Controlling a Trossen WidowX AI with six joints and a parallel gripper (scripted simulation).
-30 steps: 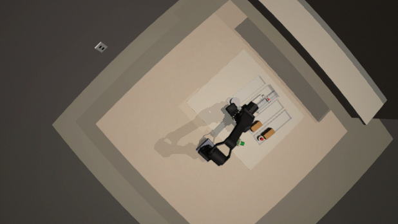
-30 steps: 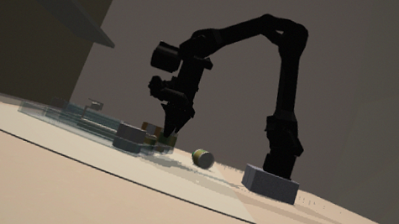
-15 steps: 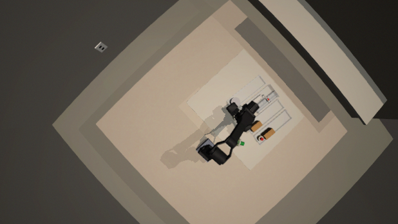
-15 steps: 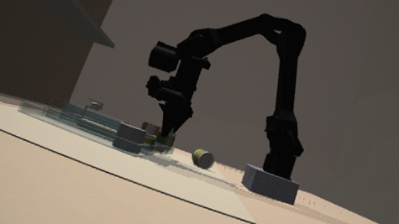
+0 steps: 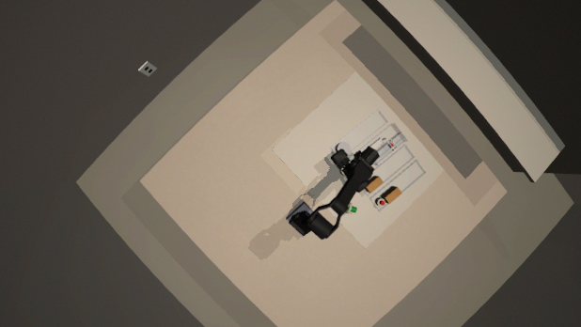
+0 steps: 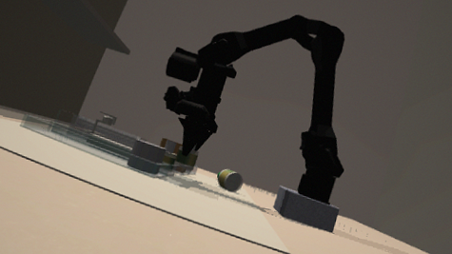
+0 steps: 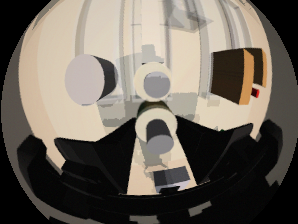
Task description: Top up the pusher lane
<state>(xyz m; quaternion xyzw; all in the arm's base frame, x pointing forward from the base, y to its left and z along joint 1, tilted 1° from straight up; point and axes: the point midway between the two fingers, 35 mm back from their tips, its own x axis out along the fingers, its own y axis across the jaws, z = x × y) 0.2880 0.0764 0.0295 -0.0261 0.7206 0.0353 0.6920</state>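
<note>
Now: gripper tip 20 cm short of the sprung lane, 1 cm to the left of it and 3 cm above it. From my gripper tip the other things lie so: pusher plate (16 cm ahead, 2 cm to the right); olive jar (7 cm behind, 16 cm to the right, 3 cm below); shelf (55 cm ahead, 7 cm to the left, 32 cm above).
</note>
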